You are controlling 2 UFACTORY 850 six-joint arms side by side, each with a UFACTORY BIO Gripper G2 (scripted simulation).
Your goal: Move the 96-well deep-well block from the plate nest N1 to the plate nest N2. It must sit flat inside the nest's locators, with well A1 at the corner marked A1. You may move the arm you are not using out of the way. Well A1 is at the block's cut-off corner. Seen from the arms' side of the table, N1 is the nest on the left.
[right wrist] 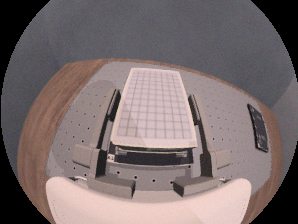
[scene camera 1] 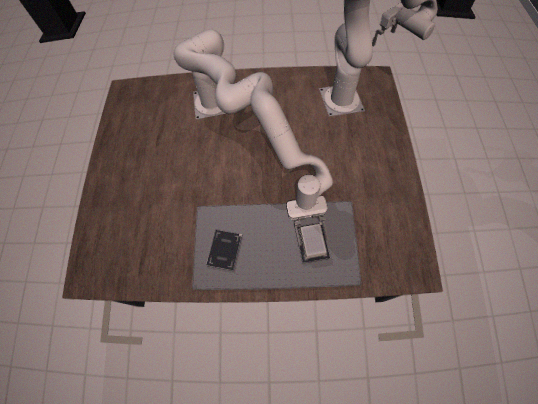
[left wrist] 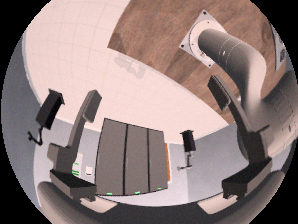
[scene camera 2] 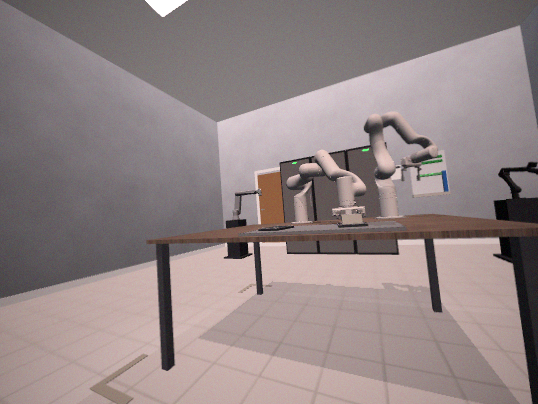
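Scene camera 1 gives me my right gripper (scene camera 1: pixel 313 243). In the right wrist view I find a pale deep-well block (right wrist: pixel 154 116), while in the left wrist view that block is out of frame.
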